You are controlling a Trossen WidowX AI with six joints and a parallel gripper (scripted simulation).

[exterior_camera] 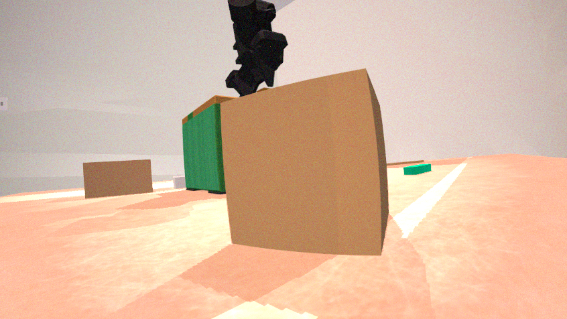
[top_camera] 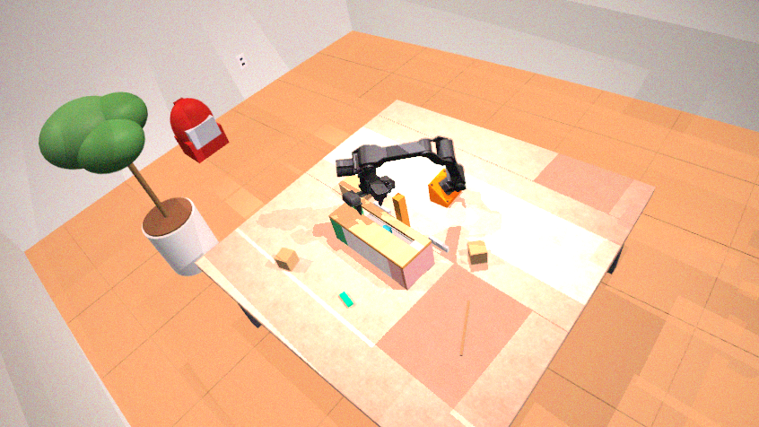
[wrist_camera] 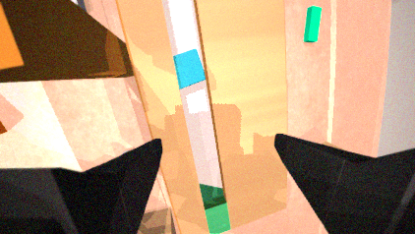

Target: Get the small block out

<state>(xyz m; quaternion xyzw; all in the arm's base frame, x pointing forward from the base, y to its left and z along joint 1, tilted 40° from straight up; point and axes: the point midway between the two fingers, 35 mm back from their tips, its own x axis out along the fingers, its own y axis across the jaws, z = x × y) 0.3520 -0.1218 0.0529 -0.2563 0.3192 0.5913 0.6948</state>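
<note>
My gripper tip is 8 cm above the cyan block and 5 cm to the right of it. The rest, counted from my gripper tip: box 11 cm below, 5 cm to the left, 2 cm behind; tan slab 26 cm to the right, 14 cm below, 12 cm behind; orange bar 8 cm to the left, 8 cm behind, 6 cm below.
</note>
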